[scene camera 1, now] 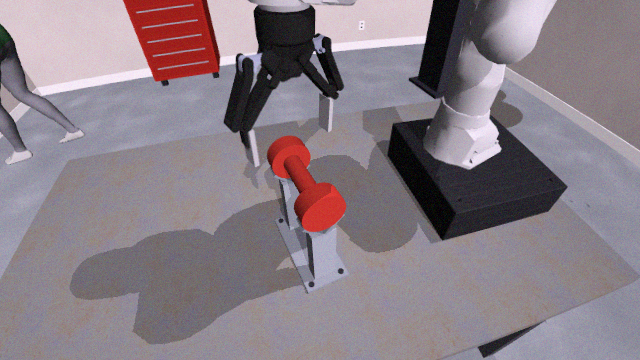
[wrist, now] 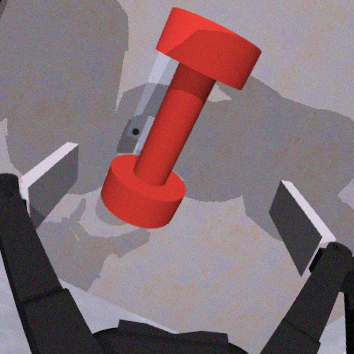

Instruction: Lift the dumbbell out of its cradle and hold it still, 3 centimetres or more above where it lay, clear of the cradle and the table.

Labels:
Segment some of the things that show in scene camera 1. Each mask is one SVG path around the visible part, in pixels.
My gripper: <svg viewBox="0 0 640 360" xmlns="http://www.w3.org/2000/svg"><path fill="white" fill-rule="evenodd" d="M312 5L305 10L296 12L270 12L256 6L253 12L258 41L257 54L245 56L239 53L236 55L236 75L224 117L224 124L233 133L240 132L246 157L255 167L260 164L252 127L272 90L277 88L280 81L285 82L291 78L300 77L304 73L321 91L319 93L319 126L327 132L332 130L333 99L338 98L339 94L337 91L343 90L344 84L332 54L331 39L319 33L315 35L315 9ZM260 64L262 67L257 74L257 81L250 92L254 73L257 72L257 66ZM314 51L328 82L310 61Z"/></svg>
A red dumbbell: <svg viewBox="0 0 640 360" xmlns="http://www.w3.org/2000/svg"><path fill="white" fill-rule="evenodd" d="M281 137L269 147L267 160L278 177L291 178L300 195L294 203L294 211L303 228L310 232L318 232L331 227L345 213L345 200L334 185L325 182L315 182L307 170L311 159L310 152L298 137Z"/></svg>

